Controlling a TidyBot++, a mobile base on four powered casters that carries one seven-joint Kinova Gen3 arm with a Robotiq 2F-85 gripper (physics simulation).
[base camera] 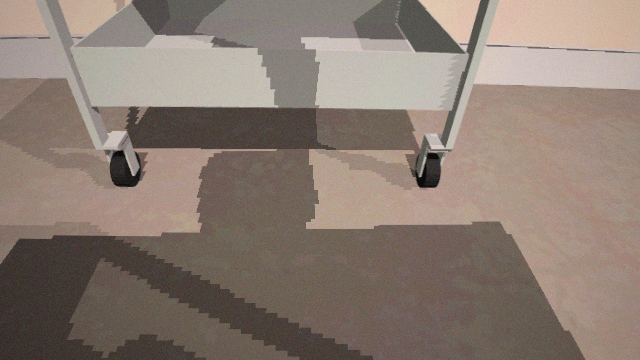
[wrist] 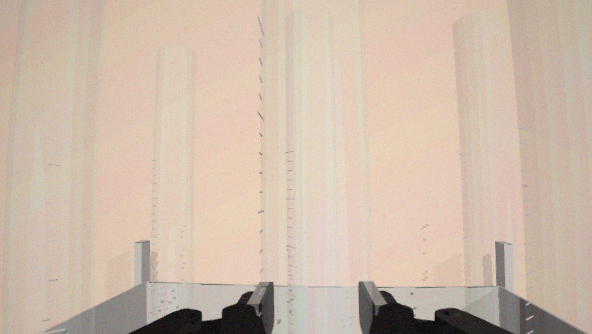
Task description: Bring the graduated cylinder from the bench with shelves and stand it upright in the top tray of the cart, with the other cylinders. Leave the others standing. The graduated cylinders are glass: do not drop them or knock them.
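Frame: origin at the arm's base, x ahead, y left, z up, level; metres.
Seen in the pictures: gripper, fingertip midpoint: [wrist: 316,301].
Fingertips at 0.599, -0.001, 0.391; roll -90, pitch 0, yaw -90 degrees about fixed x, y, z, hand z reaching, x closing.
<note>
Pixels of each thing's top centre, then the offset from my fingertips to it, as dx, dy, dz. "pt": a spot on its surface instead.
- clear glass graduated cylinder, surface spot: [wrist: 350,150] pt -0.052, -0.012, +0.069
- cart's top tray, surface spot: [wrist: 215,296] pt +0.226, +0.121, -0.073
My gripper [wrist: 316,301] is shut on a clear glass graduated cylinder [wrist: 350,150], which stands upright between the fingertips in the wrist view. Its base and top are out of view. Other upright clear cylinders show beyond and beside it: one [wrist: 175,125] left of centre, one [wrist: 310,100] seen through the held one, one [wrist: 482,125] to the right, a large one [wrist: 55,125] at the left edge and another [wrist: 557,150] at the right edge. The cart's top tray [wrist: 215,296] shows low in the wrist view. The gap between the held cylinder's base and the tray floor is hidden.
In the base camera view the cart [base camera: 84,100] stands straight ahead, with its lower tray [base camera: 175,75] and two front casters [base camera: 125,169] [base camera: 428,170]. The wall is close behind it. Two corner posts [wrist: 142,265] [wrist: 504,265] rise at the top tray's far corners.
</note>
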